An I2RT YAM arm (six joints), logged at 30 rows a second.
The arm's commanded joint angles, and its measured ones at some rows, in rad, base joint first. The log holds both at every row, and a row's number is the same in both.
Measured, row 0:
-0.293, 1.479, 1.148, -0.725, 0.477, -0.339
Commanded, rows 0 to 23:
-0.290, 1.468, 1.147, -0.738, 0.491, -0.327
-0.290, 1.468, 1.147, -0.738, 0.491, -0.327
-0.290, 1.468, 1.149, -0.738, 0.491, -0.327
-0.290, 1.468, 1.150, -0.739, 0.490, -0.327
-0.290, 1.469, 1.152, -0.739, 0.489, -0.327
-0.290, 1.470, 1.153, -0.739, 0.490, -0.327
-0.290, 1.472, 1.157, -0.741, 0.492, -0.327
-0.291, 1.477, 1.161, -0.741, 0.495, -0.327
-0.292, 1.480, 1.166, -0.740, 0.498, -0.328
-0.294, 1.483, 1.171, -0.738, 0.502, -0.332
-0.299, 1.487, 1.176, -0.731, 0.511, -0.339
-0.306, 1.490, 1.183, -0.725, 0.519, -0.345
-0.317, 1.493, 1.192, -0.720, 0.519, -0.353
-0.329, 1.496, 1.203, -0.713, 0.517, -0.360
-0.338, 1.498, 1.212, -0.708, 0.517, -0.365
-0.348, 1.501, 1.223, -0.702, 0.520, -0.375
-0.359, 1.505, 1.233, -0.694, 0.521, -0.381
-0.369, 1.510, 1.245, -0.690, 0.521, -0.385
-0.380, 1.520, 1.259, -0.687, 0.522, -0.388
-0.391, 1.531, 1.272, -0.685, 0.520, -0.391
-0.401, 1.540, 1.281, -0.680, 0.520, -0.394
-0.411, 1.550, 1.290, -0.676, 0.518, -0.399
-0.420, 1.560, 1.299, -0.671, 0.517, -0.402
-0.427, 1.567, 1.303, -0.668, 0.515, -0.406
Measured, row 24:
-0.411, 1.539, 1.282, -0.682, 0.503, -0.390
